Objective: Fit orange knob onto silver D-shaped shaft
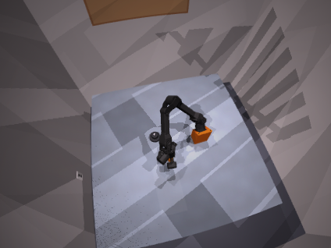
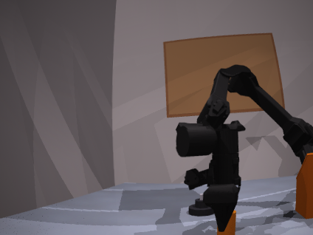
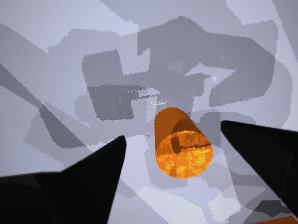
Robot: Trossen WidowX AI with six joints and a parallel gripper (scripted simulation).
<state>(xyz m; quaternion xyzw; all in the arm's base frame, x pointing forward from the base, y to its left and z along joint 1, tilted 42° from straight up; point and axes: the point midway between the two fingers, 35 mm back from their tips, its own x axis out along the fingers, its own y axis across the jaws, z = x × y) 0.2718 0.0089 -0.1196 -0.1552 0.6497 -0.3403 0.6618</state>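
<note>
Right now the orange knob is 1 cm behind my gripper tip and 1 cm above it. Round my gripper tip: pedestal (21 cm to the right, 4 cm ahead).
</note>
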